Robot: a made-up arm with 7 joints. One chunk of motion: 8 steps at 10 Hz.
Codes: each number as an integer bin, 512 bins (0 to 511) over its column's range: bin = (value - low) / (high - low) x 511, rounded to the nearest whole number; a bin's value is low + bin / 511 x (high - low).
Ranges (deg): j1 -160..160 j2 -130..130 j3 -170.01..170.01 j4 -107..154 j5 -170.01..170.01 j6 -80.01..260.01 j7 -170.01..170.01
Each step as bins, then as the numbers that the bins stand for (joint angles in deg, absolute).
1 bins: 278 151 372 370 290 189 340
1 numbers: 14.09 -53.17 77.52 81.98 22.96 45.75 56.23
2 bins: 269 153 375 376 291 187 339
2 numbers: 8.45 -52.15 79.52 85.05 23.62 44.42 55.56
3 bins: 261 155 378 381 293 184 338
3 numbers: 3.44 -51.14 81.51 87.60 24.95 42.42 54.90
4 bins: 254 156 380 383 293 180 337
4 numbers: -0.94 -50.63 82.84 88.62 24.95 39.76 54.23
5 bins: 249 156 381 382 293 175 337
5 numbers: -4.07 -50.63 83.51 88.11 24.95 36.44 54.23
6 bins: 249 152 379 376 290 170 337
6 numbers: -4.07 -52.66 82.18 85.05 22.96 33.11 54.23
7 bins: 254 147 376 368 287 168 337
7 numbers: -0.94 -55.21 80.18 80.96 20.96 31.78 54.23
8 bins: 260 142 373 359 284 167 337
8 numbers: 2.82 -57.75 78.18 76.36 18.96 31.11 54.23
